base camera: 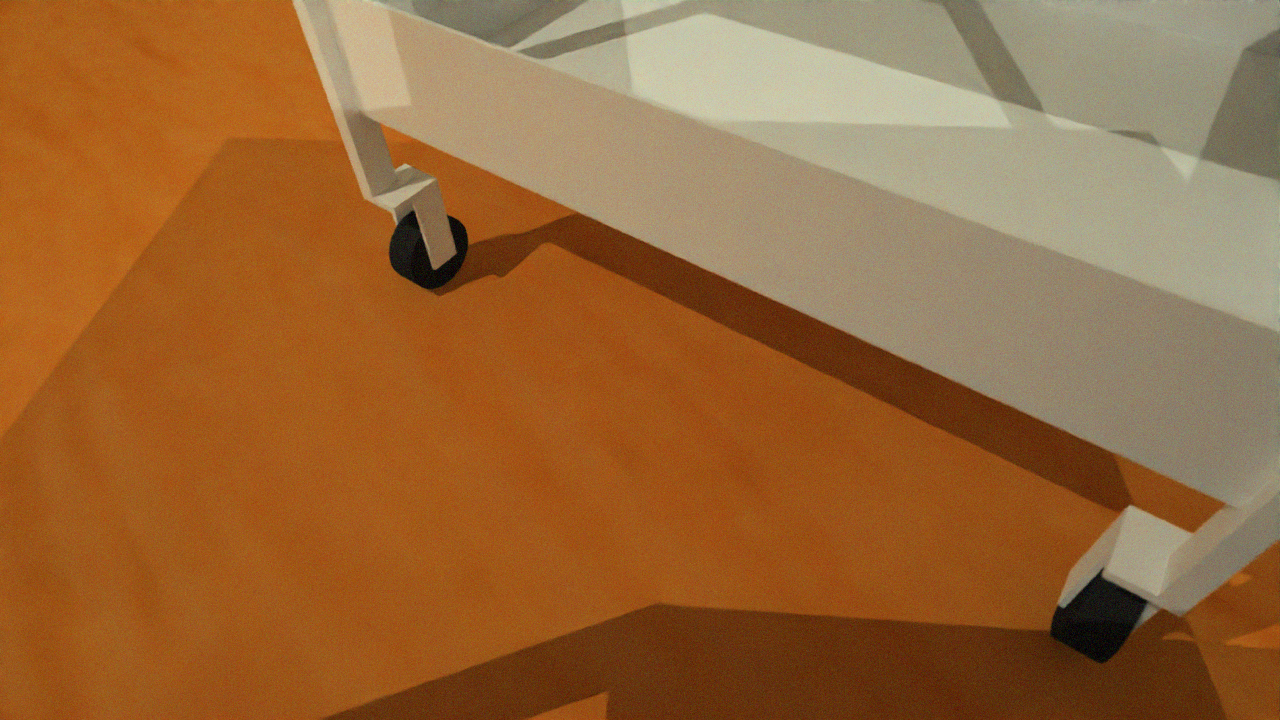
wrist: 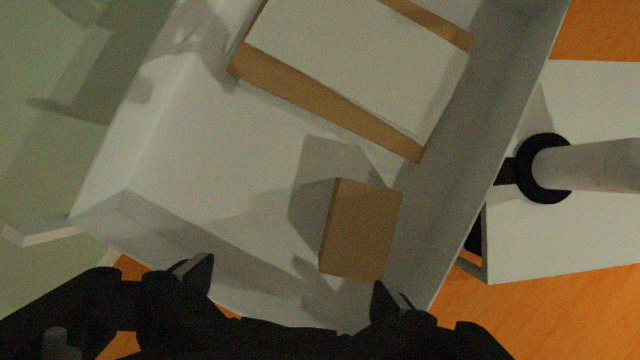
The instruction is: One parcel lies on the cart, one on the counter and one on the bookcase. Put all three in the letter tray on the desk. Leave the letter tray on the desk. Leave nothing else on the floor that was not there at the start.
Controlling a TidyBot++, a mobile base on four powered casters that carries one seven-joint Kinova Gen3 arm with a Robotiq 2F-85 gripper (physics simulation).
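Places are measured from the arm's base along level axes (x back, y right, z up), in metres.
Pixels of known places: gripper, fingertip midpoint: [wrist: 292, 285]; arm's base, link origin: [wrist: 549, 168].
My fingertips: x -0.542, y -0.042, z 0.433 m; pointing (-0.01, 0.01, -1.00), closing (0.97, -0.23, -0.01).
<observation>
For each thing: its top centre in the pictures, then the offset to it from my fingertips. "pt": a spot on its surface instead. Level surfaces: height alone.
- small plain brown box, top centre: [wrist: 361, 232] dy +0.002, dx +0.057, dz -0.116 m
- white cart's top tray, surface height: dz -0.166 m
- cart's lower side panel, surface spot: [base camera: 760, 232] pt dy +0.074, dx +0.199, dz -0.667 m
- larger brown box, top centre: [wrist: 360, 45] dy +0.191, dx +0.074, dz -0.150 m
A small plain brown box [wrist: 362, 230], which looks like the parcel, lies in the white cart's top tray [wrist: 200, 150] near its right wall in the wrist view. The cart's lower side panel [base camera: 760, 232] shows in the base camera view. My gripper [wrist: 292, 285] is open and empty at the bottom of the wrist view. The small box is just beyond the right fingertip in the picture, not between the fingers. The counter, the bookcase, the desk and the letter tray do not show.
A larger brown box [wrist: 350, 75] with a white top lies farther up in the cart's tray. A pale panel [wrist: 560, 235] with a black ring and a grey cylinder [wrist: 590, 165] stands right of the cart. Black casters [base camera: 407, 250] [base camera: 1096, 617] carry the cart on the orange floor.
</observation>
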